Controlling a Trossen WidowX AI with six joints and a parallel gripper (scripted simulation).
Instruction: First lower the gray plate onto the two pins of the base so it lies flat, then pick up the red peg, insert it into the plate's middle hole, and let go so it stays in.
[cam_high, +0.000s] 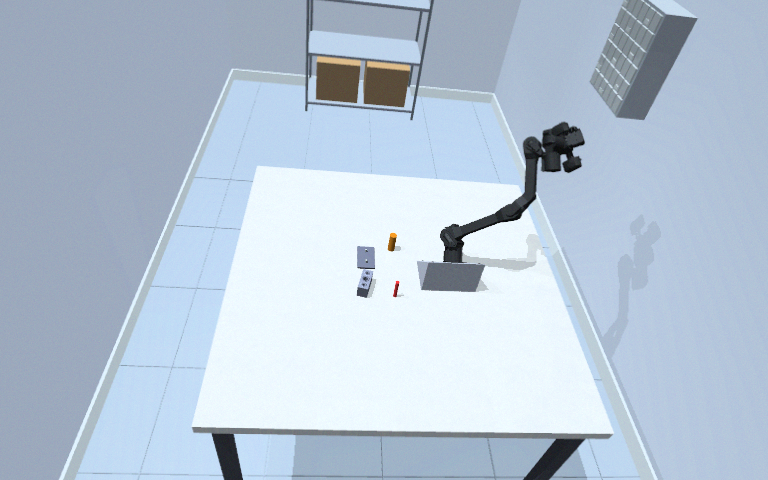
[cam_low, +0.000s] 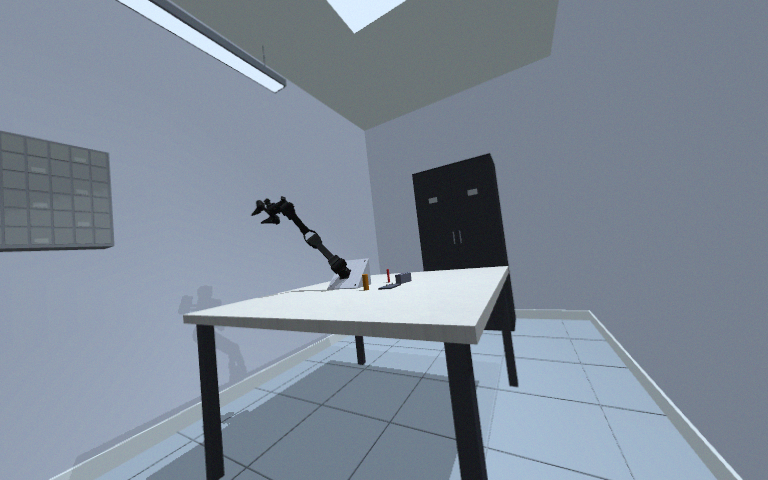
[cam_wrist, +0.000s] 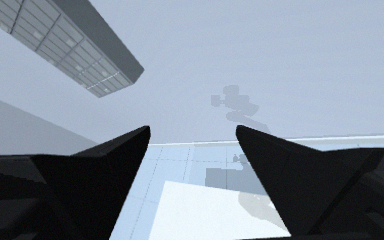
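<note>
The flat base lies 79 cm ahead of my gripper tip, 46 cm below it and 12 cm to the left of it. Round my gripper tip: orange cylinder 68 cm ahead, 43 cm below, 6 cm to the left; then red peg 69 cm ahead, 43 cm below, 32 cm to the left.
</note>
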